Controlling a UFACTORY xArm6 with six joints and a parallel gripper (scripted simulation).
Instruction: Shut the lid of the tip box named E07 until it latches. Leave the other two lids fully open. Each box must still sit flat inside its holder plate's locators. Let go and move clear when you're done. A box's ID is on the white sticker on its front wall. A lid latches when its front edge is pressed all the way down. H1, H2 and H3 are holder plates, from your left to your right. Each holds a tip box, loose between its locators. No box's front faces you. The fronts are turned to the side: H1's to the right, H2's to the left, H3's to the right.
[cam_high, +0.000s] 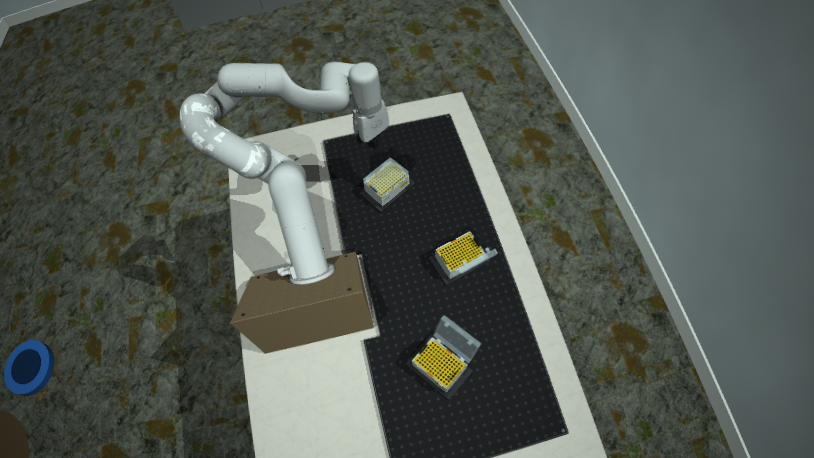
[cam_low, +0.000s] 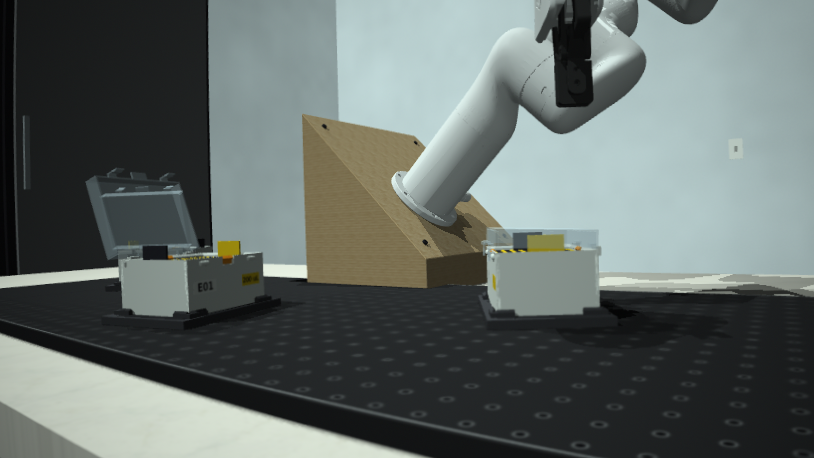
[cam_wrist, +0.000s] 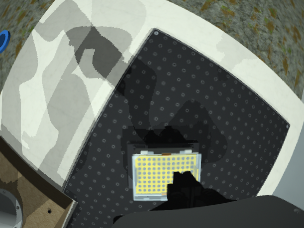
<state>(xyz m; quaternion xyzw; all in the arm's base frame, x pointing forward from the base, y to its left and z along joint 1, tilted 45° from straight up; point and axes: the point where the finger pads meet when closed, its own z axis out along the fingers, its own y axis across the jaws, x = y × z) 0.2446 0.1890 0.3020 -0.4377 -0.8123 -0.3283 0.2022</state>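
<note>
My gripper is now 150 mm above the clear lid, 30 mm to the left of it and 20 mm short of it. From my hand the other things lie so: tip box (350 mm to the right, 190 mm ahead, 140 mm below).
</note>
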